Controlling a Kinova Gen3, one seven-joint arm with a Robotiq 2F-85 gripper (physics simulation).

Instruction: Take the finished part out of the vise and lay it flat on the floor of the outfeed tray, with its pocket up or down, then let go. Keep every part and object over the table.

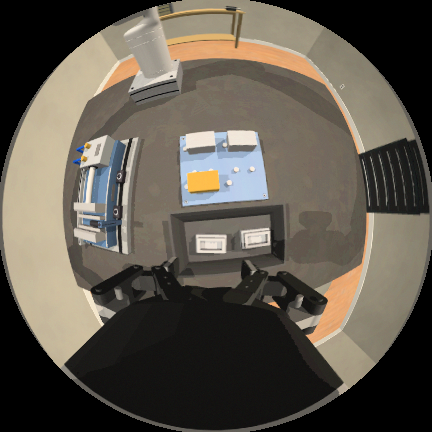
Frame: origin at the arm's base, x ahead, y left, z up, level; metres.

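Seen in the pictures: gripper, between the fingertips: [209,267]; arm's base, origin of its link: [157,70].
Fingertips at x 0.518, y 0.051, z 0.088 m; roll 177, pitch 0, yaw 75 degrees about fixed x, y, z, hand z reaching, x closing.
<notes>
Pixels of each thing's top centre, then the offset from my fingertips to it.
- light finished part, centre of its top: [210,245] dx +0.003, dy -0.002, dz -0.116 m
- second light pocketed part, centre of its top: [257,239] dx +0.014, dy +0.089, dz -0.116 m
- grey vise, centre of its top: [81,190] dx -0.175, dy -0.263, dz -0.064 m
- light blue plate, centre of its top: [222,163] dx -0.157, dy +0.061, dz -0.154 m
- orange block, centre of its top: [202,180] dx -0.121, dy +0.011, dz -0.119 m
A light finished part [211,244] with a rectangular pocket facing up lies flat on the floor of the dark outfeed tray [227,210]. A second light pocketed part [255,239] lies in the same tray to its right, apart from it. My gripper [209,267] is open and empty, above the near side of the tray, clear of both parts. The blue and grey vise [102,200] stands at the left, and I see no part between its light jaws.
A light blue plate [245,192] beyond the tray carries an orange block [203,181], two white blocks [200,141] [242,140] and several small pegs. The robot's base [156,82] stands at the far left. A black slatted panel [395,177] is at the right.
</notes>
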